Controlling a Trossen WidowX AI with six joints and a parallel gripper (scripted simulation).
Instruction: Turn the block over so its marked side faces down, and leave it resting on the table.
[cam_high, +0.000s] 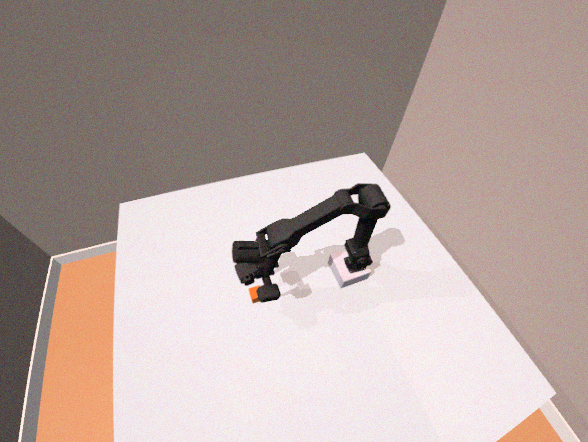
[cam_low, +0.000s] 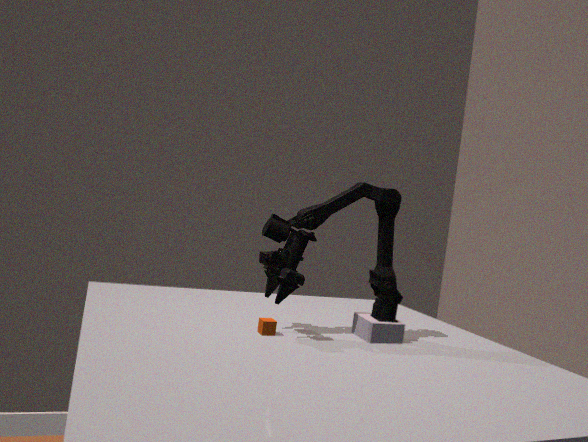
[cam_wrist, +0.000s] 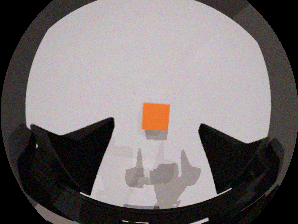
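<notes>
My gripper tip is now 1 cm past the orange block and 8 cm above it.
</notes>
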